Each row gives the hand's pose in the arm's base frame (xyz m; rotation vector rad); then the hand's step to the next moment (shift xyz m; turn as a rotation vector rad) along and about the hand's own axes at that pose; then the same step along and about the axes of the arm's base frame.
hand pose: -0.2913 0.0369 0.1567 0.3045 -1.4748 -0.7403
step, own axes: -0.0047 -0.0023 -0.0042 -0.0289 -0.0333 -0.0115
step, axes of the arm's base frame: 0.0038 0.0001 -0.0055 0.0044 -0.0100 -0.0442
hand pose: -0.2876 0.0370 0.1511 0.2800 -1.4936 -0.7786
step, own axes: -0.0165 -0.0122 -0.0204 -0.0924 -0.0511 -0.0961
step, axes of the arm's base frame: 0.0176 -0.0047 -0.0224 0.0865 -0.0086 -0.1133
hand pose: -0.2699 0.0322 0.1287 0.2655 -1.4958 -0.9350
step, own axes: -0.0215 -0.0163 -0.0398 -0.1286 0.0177 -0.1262
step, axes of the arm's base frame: 0.0345 -0.0116 -0.0315 0.1455 0.0478 -0.0966
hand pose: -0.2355 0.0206 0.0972 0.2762 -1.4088 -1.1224
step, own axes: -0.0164 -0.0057 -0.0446 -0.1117 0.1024 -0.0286
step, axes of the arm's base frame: 0.0396 -0.0106 -0.0246 0.0954 0.1211 -0.0011
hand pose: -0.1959 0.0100 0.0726 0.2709 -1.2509 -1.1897
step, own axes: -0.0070 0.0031 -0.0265 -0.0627 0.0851 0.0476
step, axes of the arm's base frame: 0.0247 -0.0042 -0.0116 0.0157 0.1065 0.0429
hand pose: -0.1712 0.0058 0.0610 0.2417 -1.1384 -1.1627
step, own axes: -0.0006 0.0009 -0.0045 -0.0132 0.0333 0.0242
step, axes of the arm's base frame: 0.0042 -0.0008 -0.0018 0.0011 0.0346 0.0259
